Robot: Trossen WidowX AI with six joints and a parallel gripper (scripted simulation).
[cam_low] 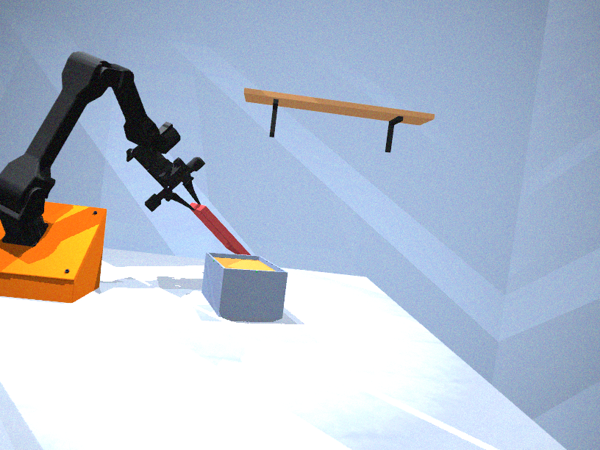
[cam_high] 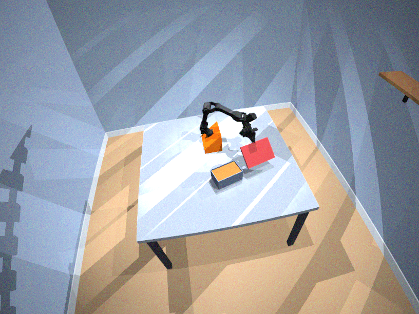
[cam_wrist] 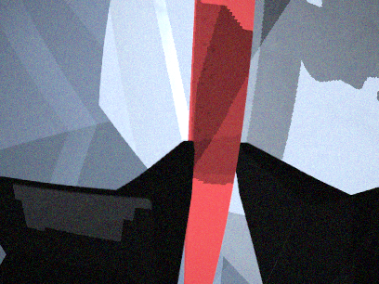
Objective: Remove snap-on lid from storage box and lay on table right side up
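Right now my gripper tip is 60 mm short of the lid, 50 mm above it and 20 mm to the right of it. The rest, counted from my gripper tip: grey-blue storage box: 250 mm to the right, 160 mm ahead, 140 mm below.
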